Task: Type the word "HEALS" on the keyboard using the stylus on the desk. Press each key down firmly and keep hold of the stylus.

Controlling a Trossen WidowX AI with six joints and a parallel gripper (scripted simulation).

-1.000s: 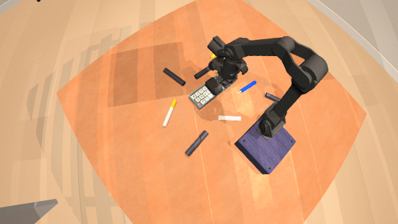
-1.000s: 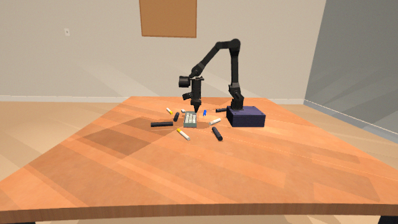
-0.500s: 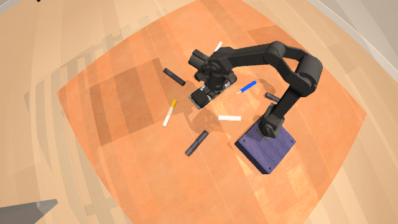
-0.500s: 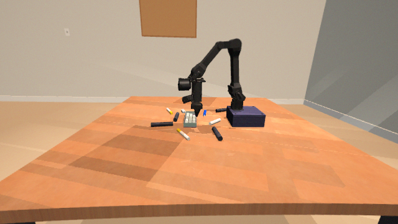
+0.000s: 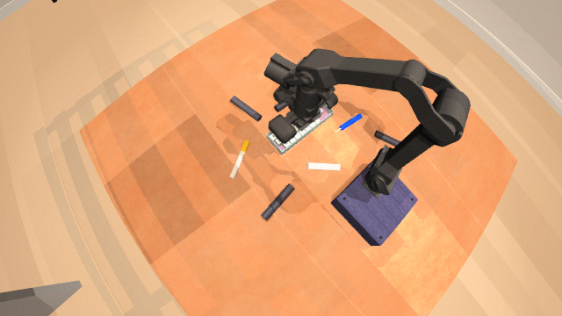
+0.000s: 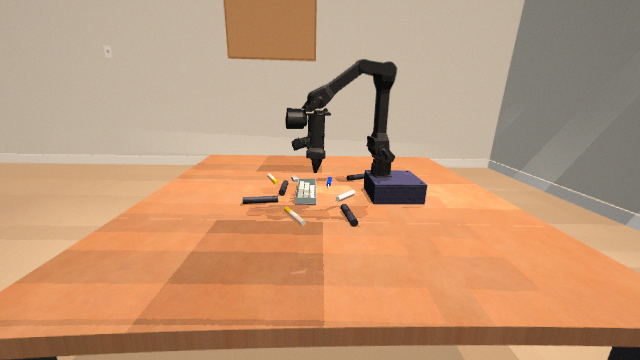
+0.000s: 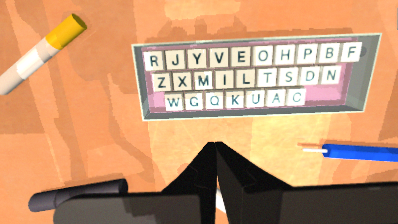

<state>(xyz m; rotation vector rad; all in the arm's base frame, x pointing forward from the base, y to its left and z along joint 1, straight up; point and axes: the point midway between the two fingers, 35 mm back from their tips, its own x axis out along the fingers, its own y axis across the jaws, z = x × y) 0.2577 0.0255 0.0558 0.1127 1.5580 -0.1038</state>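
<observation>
The blue stylus lies 14 cm to the right of my gripper tip, 9 cm below it and 8 cm behind it. Also, from my gripper tip: white stick: 11 cm behind, 9 cm below, 1 cm to the left; then small grey block: 23 cm to the right, 9 cm below, 6 cm ahead; then grey stylus tip: 11 cm to the right, 9 cm below, 7 cm behind.
</observation>
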